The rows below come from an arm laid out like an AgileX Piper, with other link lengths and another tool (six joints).
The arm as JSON. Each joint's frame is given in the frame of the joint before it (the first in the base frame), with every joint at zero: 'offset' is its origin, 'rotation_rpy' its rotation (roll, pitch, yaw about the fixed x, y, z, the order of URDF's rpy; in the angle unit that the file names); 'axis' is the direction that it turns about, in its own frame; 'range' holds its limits. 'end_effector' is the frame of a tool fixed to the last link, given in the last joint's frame.
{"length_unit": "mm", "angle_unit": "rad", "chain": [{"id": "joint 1", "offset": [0.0, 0.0, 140.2], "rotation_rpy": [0.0, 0.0, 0.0], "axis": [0.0, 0.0, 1.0], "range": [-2.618, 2.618]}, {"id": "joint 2", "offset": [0.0, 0.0, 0.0], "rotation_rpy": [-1.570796, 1.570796, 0.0], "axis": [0.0, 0.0, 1.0], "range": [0.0, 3.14]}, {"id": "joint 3", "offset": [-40.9, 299.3, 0.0], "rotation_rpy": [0.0, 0.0, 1.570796], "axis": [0.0, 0.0, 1.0], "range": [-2.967, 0.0]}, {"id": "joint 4", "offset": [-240.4, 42.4, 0.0], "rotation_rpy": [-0.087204, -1.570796, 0.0], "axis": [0.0, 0.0, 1.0], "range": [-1.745, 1.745]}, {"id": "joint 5", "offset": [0.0, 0.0, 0.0], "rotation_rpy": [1.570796, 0.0, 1.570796], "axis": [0.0, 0.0, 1.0], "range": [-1.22, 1.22]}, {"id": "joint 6", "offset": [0.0, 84.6, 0.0], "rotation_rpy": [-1.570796, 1.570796, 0.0], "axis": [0.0, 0.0, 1.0], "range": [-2.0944, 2.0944]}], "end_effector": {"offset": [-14.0, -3.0, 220.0], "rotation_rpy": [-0.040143, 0.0, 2.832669]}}
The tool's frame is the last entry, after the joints.
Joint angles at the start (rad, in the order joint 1, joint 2, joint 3, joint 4, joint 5, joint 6):
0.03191 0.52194 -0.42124 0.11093 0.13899 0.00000
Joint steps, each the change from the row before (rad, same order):
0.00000 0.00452 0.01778 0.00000 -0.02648 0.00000
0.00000 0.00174 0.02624 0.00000 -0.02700 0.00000
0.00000 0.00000 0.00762 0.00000 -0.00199 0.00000
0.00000 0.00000 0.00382 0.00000 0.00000 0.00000
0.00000 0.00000 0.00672 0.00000 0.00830 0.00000
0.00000 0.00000 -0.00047 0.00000 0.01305 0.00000
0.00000 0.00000 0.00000 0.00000 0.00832 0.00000
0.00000 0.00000 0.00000 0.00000 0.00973 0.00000
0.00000 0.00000 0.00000 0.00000 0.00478 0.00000
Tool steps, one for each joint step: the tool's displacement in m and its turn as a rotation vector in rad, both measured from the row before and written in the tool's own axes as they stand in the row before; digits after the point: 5 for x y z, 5 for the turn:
-0.00032 -0.00309 0.00172 -0.00337 -0.00366 0.00016
0.00039 -0.00671 0.00129 0.00171 -0.00270 0.00020
0.00063 -0.00351 0.00020 0.00557 0.00089 0.00011
0.00041 -0.00205 0.00009 0.00374 0.00075 0.00007
0.00149 -0.00601 0.00005 0.01449 0.00384 0.00022
0.00116 -0.00353 -0.00015 0.01197 0.00387 0.00015
0.00077 -0.00241 -0.00008 0.00793 0.00253 0.00010
0.00090 -0.00282 -0.00010 0.00927 0.00296 0.00012
0.00044 -0.00139 -0.00004 0.00455 0.00145 0.00006

